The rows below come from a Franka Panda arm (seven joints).
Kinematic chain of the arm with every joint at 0, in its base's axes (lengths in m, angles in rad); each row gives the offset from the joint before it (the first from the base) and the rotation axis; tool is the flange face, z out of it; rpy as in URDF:
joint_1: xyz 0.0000 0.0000 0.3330 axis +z
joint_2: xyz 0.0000 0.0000 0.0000 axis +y
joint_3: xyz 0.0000 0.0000 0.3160 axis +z
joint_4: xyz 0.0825 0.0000 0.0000 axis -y
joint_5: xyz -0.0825 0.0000 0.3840 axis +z
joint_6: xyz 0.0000 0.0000 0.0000 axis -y
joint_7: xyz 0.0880 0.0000 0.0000 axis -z
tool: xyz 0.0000 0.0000 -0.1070 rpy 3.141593 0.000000 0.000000
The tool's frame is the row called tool.
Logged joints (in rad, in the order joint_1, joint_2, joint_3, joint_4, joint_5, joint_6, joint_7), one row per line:
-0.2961 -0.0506 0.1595 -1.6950 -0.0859 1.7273 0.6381
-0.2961 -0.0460 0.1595 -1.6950 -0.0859 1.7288 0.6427
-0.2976 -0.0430 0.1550 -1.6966 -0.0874 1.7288 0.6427
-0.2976 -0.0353 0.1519 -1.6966 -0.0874 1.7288 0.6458
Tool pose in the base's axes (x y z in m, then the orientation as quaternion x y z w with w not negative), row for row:
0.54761 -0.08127 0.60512 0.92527 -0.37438 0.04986 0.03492
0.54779 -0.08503 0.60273 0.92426 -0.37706 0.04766 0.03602
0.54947 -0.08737 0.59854 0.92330 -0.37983 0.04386 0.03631
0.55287 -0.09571 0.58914 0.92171 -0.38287 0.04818 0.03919
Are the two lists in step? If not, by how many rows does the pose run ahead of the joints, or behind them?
The pose runs 1 row ahead of the joints: the pose in row i belongs to the joints in row i + 1.
